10 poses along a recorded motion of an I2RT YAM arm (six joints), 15 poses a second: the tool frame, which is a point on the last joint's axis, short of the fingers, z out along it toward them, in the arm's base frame.
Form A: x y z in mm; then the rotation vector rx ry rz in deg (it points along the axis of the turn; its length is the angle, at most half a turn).
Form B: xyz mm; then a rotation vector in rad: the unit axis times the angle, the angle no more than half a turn. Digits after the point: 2 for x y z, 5 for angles.
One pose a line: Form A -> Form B
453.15 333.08 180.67 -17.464 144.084 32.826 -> 453.15 333.08 180.67 -0.30480 2.51474 0.57292
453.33 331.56 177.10 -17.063 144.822 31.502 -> 453.33 331.56 177.10 -0.29781 2.52762 0.54981
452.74 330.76 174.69 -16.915 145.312 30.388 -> 452.74 330.76 174.69 -0.29522 2.53617 0.53037
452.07 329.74 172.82 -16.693 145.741 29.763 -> 452.07 329.74 172.82 -0.29135 2.54366 0.51946
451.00 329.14 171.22 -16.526 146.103 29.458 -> 451.00 329.14 171.22 -0.28843 2.54998 0.51414
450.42 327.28 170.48 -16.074 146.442 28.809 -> 450.42 327.28 170.48 -0.28054 2.55590 0.50281
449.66 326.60 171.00 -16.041 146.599 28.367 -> 449.66 326.60 171.00 -0.27997 2.55864 0.49510
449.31 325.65 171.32 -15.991 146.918 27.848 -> 449.31 325.65 171.32 -0.27910 2.56420 0.48604
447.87 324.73 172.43 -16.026 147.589 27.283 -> 447.87 324.73 172.43 -0.27971 2.57591 0.47618
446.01 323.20 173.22 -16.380 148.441 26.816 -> 446.01 323.20 173.22 -0.28588 2.59078 0.46803
